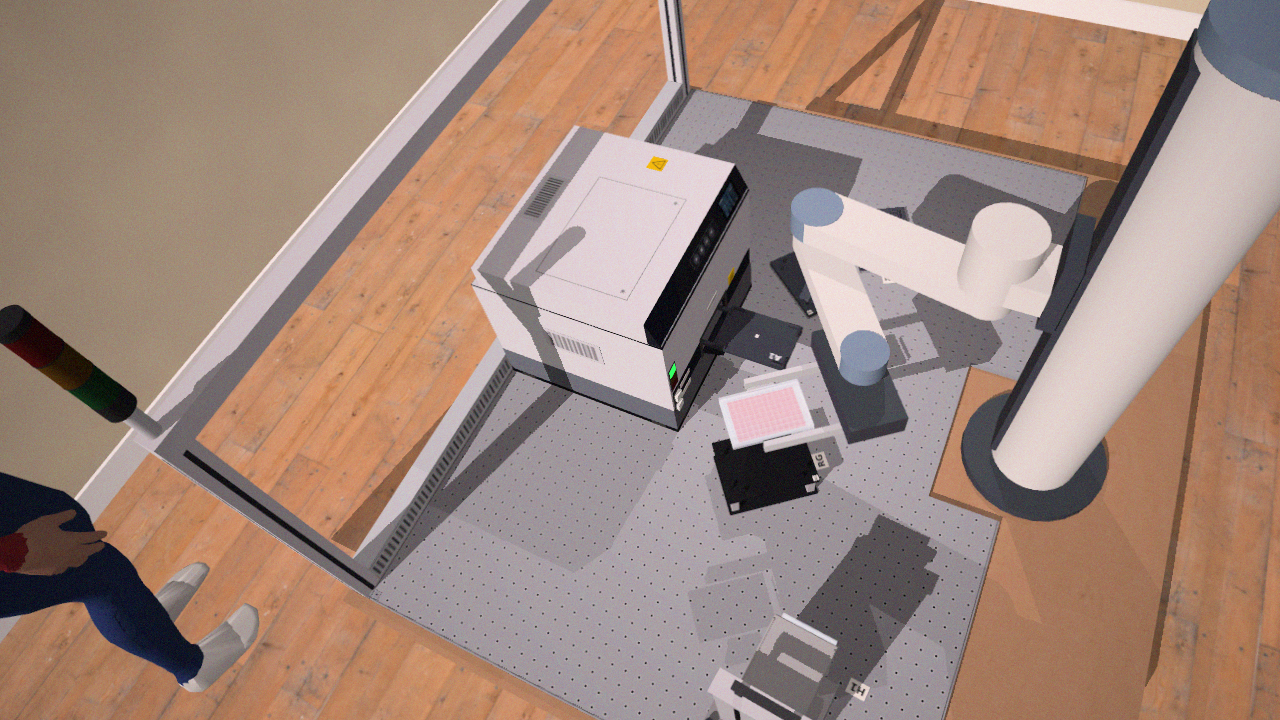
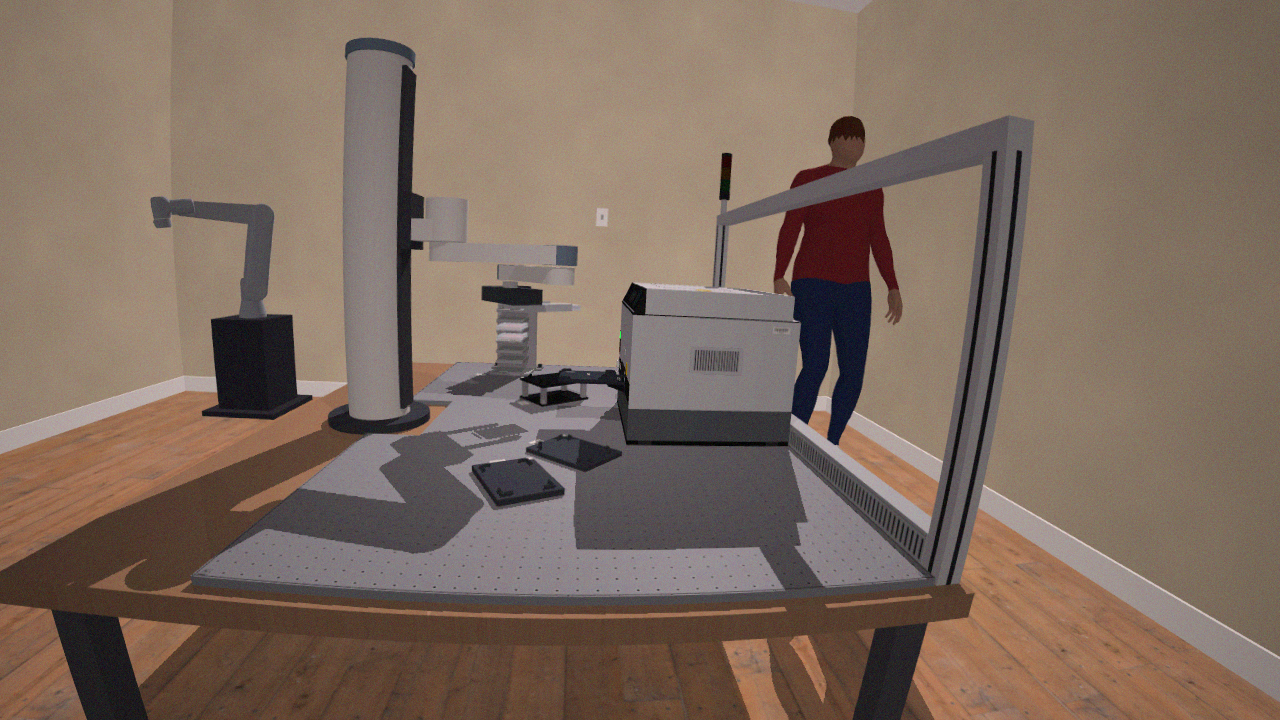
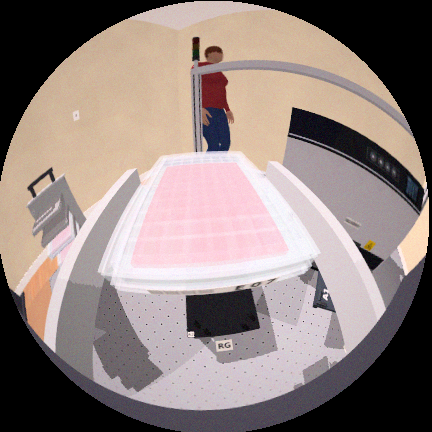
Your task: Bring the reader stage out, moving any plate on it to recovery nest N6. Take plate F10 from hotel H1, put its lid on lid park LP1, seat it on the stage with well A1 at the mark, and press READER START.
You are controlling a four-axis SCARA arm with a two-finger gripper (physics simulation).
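Where they show: gripper, fingertip midpoint: (image 1: 754, 415) (image 2: 559, 305) (image 3: 202, 172); arm's base, origin of the base link: (image 1: 1031, 456) (image 2: 380, 419).
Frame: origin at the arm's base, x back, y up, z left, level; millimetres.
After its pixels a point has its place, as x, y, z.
Observation:
My gripper (image 1: 757, 413) {-441, 282, 246} (image 2: 572, 307) {-441, 282, 246} (image 3: 202, 172) {-441, 282, 246} is shut on a pink-filled white plate (image 1: 771, 410) {-418, 286, 231} (image 3: 210, 215) {-398, 286, 211}, level and high above the bench by the RG nest. A clear lid seems to cover it; its partly visible front label looks like E07. The reader stage (image 1: 760, 338) {-521, 130, 17} (image 2: 592, 377) {-538, 129, -13}, a dark tray marked A1, is out of the reader (image 1: 617, 214) {-787, 360, 7} (image 2: 707, 358) {-783, 214, -174} (image 3: 325, 185) {-617, 240, 110} and bears no plate. Hotel H1 (image 3: 75, 200) {-341, 194, 629} (image 1: 722, 687) {-329, 281, 633} stands at one end of the bench. LP1 and N6 cannot be told by label.
The black RG nest (image 1: 765, 483) {-416, 73, 261} (image 3: 222, 312) {-402, 73, 195} stands on posts below the plate. Two flat dark nests (image 2: 517, 480) {-403, 25, -406} (image 2: 573, 451) {-499, 23, -247} lie on the perforated bench (image 2: 662, 568) {-625, 13, -665}. A green lamp (image 1: 673, 371) {-615, 209, 183} glows on the reader. A person (image 2: 832, 232) (image 3: 215, 95) stands beyond the guard frame (image 2: 993, 358) {-1022, 322, -725}.

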